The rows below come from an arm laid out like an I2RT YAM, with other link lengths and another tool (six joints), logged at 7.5 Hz.
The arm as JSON. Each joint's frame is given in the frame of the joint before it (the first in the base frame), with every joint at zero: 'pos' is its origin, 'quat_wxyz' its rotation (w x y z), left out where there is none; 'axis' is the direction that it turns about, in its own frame. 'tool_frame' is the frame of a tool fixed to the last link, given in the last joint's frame.
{
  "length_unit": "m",
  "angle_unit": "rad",
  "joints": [
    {
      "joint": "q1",
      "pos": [
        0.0,
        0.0,
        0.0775
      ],
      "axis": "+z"
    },
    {
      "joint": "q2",
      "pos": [
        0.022,
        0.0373,
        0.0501
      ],
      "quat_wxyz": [
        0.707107,
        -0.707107,
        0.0,
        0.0
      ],
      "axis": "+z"
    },
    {
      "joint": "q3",
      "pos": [
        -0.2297,
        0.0,
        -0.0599
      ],
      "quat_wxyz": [
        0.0,
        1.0,
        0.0,
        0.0
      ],
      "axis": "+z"
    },
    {
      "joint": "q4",
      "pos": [
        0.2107,
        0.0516,
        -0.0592
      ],
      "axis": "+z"
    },
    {
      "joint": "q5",
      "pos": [
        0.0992,
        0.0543,
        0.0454
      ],
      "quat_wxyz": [
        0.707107,
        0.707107,
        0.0,
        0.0
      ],
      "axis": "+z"
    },
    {
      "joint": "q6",
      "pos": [
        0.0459,
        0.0,
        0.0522
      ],
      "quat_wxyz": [
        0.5,
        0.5,
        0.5,
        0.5
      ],
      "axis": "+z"
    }
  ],
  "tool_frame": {
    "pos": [
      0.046,
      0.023,
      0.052
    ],
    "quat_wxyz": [
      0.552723,
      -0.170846,
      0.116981,
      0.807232
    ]
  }
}
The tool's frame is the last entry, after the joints.
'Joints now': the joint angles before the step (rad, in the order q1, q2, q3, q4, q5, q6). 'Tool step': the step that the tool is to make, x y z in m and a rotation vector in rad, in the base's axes. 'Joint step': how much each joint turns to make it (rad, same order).
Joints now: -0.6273 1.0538 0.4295 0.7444 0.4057 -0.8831
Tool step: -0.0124 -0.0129 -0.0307 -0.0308 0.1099 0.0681
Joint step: -0.1271 0.0460 -0.1271 0.1311 -0.2034 -0.0776
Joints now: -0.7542 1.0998 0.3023 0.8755 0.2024 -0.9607
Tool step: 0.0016 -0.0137 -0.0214 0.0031 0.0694 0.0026
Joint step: -0.0500 0.1418 -0.0196 0.1175 -0.0551 -0.0442
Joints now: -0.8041 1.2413 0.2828 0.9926 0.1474 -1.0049
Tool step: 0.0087 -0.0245 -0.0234 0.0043 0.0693 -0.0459
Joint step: -0.0340 0.2500 0.0545 0.1525 0.0113 -0.0485
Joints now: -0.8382 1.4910 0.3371 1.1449 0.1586 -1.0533
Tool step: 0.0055 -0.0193 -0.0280 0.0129 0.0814 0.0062
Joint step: -0.0427 0.1980 0.0398 0.1027 -0.0469 -0.0555
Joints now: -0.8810 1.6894 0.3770 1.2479 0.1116 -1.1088
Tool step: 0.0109 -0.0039 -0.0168 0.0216 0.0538 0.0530
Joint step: 0.0007 0.0779 0.0201 0.0097 -0.0497 -0.0324
